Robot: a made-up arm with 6 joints. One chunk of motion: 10 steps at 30 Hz.
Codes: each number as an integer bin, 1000 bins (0 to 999) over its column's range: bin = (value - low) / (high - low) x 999, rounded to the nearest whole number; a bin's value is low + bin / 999 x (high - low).
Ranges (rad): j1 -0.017..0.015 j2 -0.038..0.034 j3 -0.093..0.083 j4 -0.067..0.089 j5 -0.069..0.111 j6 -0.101..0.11
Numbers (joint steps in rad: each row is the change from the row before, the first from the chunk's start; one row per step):
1: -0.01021 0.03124 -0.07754 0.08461 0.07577 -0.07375
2: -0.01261 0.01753 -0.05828 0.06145 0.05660 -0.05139
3: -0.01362 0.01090 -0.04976 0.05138 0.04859 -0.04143
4: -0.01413 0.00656 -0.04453 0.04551 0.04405 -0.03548
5: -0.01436 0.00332 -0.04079 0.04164 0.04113 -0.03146
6: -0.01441 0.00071 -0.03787 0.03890 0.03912 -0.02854
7: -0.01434 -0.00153 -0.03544 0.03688 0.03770 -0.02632
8: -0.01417 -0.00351 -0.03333 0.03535 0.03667 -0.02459
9: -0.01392 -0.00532 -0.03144 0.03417 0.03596 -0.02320
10: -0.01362 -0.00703 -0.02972 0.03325 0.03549 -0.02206
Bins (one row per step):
1: 212 961 88 971 803 129
2: 137 770 197 823 697 235
3: 106 678 245 758 653 282
4: 90 618 275 720 627 310
5: 82 573 296 696 611 329
6: 81 537 313 678 600 343
7: 83 506 327 665 592 354
8: 88 479 339 655 586 362
9: 96 453 349 648 583 368
10: 106 430 359 642 580 374

